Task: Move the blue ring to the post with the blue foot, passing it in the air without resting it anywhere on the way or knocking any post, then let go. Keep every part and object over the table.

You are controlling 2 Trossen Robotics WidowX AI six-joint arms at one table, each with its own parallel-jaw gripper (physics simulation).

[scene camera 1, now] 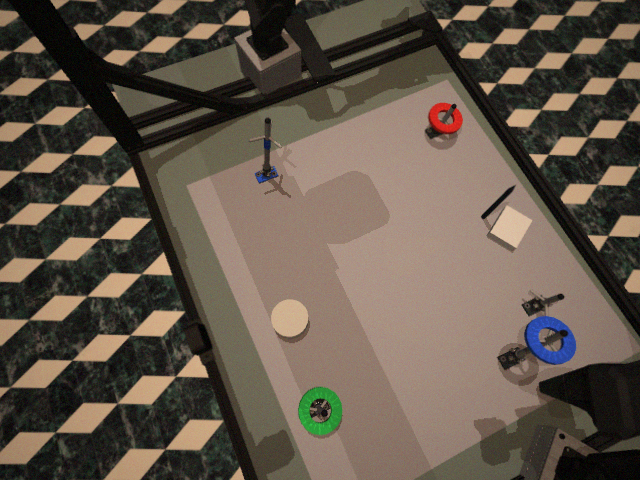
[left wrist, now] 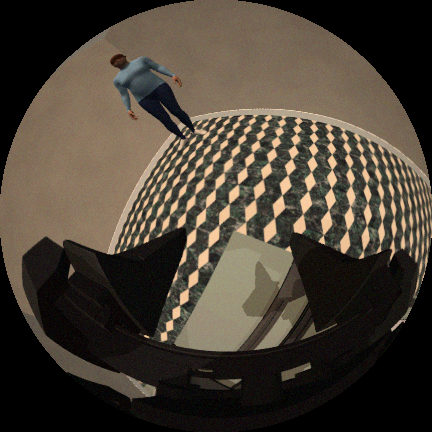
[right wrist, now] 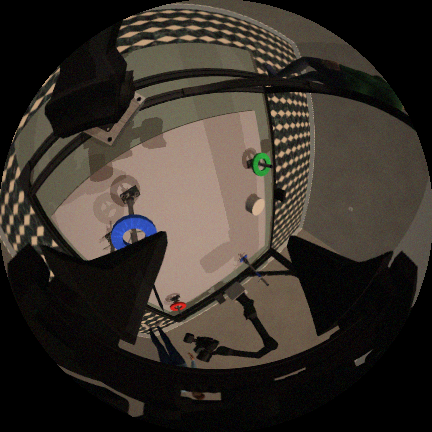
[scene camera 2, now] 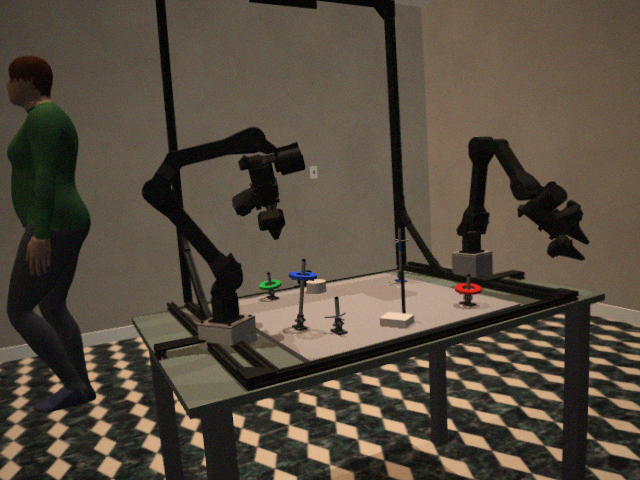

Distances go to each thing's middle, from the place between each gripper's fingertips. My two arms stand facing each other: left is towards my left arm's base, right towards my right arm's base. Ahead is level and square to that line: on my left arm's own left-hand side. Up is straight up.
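White block (scene camera 1: 509, 228): 23 cm ahead of my right hand, 20 cm to the left of it, 24 cm below it. Disc (scene camera 1: 289, 318): 22 cm behind my right hand, 27 cm to the left, 24 cm below. Green ring (scene camera 1: 319, 428): 26 cm behind that same right hand, 12 cm to the left, 21 cm below. Relative to the blue ring (scene camera 1: 567, 350), my right gripper is 2 cm to the right, 9 cm short of it and 12 cm above it. By its middle, the disc is nearer to my right gripper than to my left gripper.
Blue ring: 75 cm to the right of my left hand, 34 cm behind it, 2 cm above it. Disc: 50 cm to the right of my left hand, 65 cm behind, 10 cm below. Green ring: 65 cm to the right of my left hand, 69 cm behind, 7 cm below. My left gripper is 20 cm past the white block, 57 cm to the left of it and 11 cm above it. Going by their middles, of the things named here the white block is the nearest to my left gripper.
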